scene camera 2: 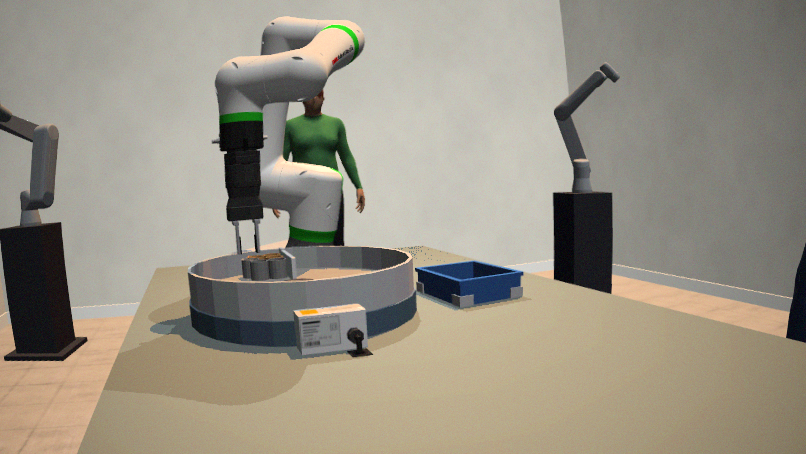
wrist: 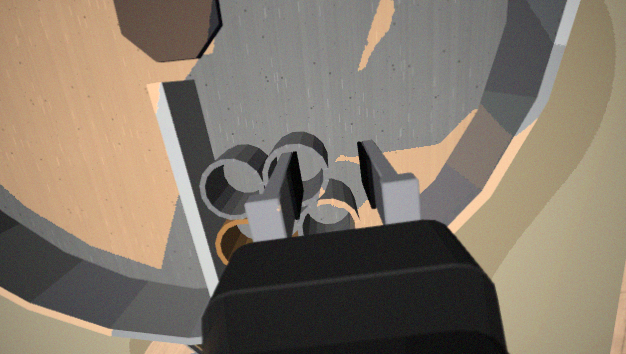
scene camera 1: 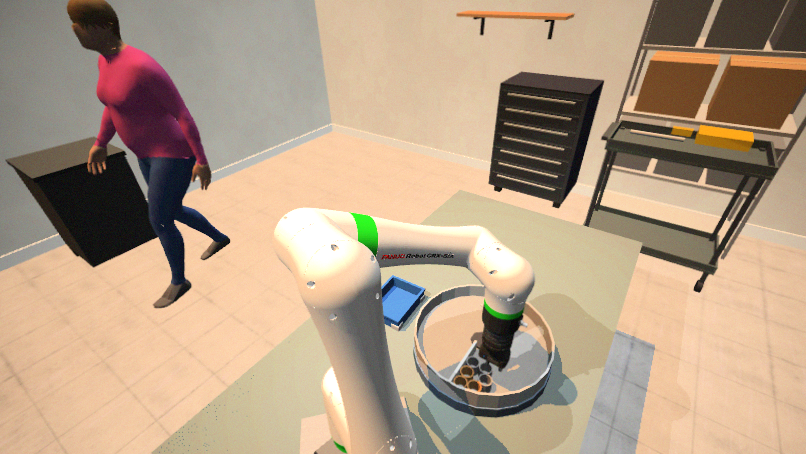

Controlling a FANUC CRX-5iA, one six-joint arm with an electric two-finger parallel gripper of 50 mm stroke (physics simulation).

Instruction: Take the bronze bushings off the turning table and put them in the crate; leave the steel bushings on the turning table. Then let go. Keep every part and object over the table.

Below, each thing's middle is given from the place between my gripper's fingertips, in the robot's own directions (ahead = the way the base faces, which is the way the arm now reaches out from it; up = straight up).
Scene:
Right now my hand is 3 cm short of the blue crate [scene camera 2: 463, 284], 44 cm to the right of it and 8 cm above it.

